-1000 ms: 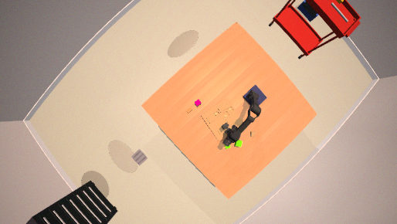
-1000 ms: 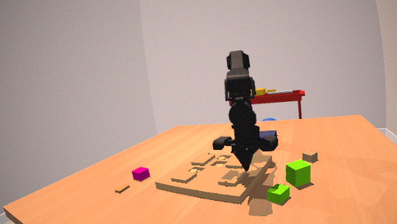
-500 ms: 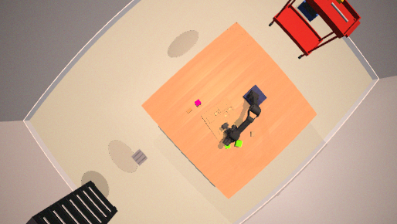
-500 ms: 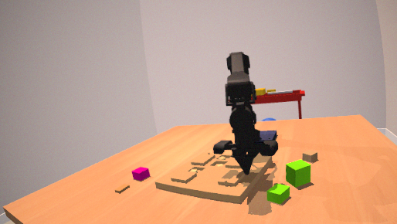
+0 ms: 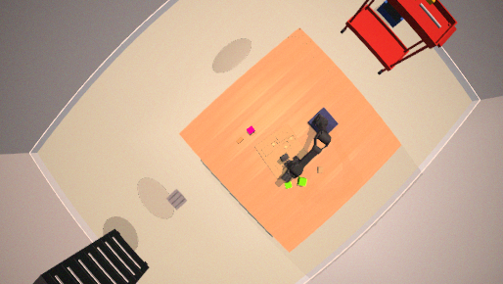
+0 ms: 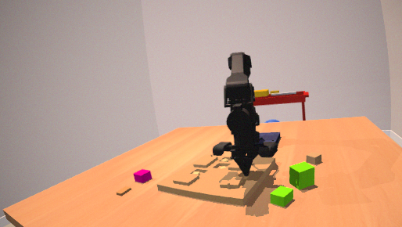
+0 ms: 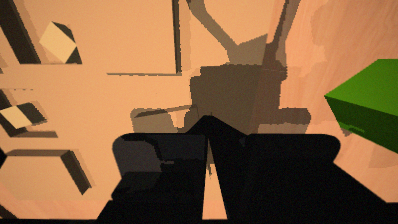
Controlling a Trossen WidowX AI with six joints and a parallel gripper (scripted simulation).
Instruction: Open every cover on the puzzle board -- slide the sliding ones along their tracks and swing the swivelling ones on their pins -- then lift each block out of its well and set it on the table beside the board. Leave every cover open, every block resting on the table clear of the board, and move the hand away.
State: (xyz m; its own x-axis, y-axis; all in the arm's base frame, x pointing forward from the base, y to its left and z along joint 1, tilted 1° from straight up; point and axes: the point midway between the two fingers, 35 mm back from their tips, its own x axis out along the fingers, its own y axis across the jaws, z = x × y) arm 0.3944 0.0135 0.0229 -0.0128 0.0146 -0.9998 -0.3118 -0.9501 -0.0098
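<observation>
The tan puzzle board is 60 mm behind my gripper tip, 100 mm to the right of it and 10 mm below it. From my gripper tip the other things lie so: magenta block 40 mm behind, 380 mm to the right, 10 mm below; small green block 120 mm ahead, 100 mm to the left, 10 mm below; large green block 40 mm ahead, 160 mm to the left.
</observation>
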